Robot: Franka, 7 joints.
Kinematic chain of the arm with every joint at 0, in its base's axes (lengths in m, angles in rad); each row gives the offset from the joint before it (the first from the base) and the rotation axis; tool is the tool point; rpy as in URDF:
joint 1: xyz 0 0 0.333 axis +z
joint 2: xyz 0 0 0 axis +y
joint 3: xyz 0 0 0.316 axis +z
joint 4: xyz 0.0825 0 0 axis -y
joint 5: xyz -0.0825 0 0.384 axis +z
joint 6: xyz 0 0 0 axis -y
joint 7: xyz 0.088 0 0 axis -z
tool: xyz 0 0 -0.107 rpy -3.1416 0 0
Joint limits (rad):
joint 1: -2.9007..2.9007
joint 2: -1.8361..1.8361
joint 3: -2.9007..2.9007
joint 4: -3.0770..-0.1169
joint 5: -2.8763..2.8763
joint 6: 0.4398..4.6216
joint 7: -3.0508..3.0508
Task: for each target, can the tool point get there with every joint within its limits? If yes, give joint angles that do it. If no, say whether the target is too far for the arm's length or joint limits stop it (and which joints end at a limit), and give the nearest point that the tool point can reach.
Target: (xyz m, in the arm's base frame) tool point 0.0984 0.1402 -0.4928
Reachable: no: joint limits stop it (at a limit: joint 2) | nearest point 0.1119 0.1595 -0.3534 | short by 0.141 m
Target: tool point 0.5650 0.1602 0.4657
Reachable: yes | joints -0.9503 0.1213 1.3338 -2.0588 -1.7671 2.1091 -1.5822
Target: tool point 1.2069 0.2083 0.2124
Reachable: no: too far | nearest point 0.8413 0.1452 0.2489 | short by 0.373 m
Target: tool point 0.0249 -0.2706 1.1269
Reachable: yes | joints 0.8132 -0.6641 -0.5798 -0.8152 1.7386 2.3067 -2.4374
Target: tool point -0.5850 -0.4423 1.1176
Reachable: no: too far | nearest point -0.4673 -0.3533 0.9597 | short by 0.216 m
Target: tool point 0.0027 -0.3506 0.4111
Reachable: yes | joints -0.7484 -0.6050 -0.4654 -2.7431 -1.5349 1.4167 0.9485
